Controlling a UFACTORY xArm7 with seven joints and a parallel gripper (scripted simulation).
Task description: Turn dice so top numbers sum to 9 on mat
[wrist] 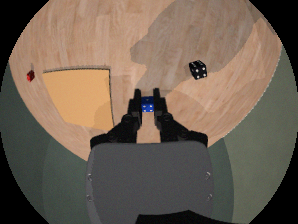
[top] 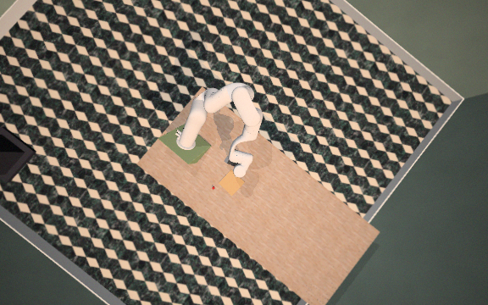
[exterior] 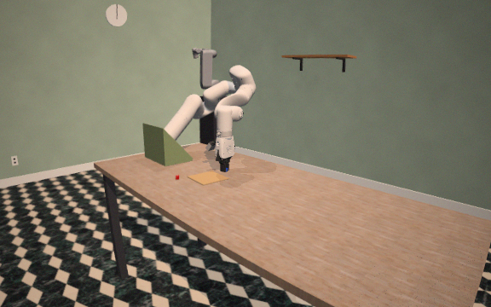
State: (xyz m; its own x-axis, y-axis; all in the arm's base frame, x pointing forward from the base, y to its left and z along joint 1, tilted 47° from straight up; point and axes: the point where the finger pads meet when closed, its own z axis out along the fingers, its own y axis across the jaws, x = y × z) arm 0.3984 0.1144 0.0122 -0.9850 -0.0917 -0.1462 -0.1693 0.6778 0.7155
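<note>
My gripper is now 5 cm past the black die, 5 cm to the right of it and 1 cm above it. From my hand the other things lie so: blue die 1 cm ahead, 1 cm below; then tan mat 3 cm ahead, 12 cm to the right, 2 cm below; then red die 6 cm behind, 24 cm to the right, 1 cm below.
</note>
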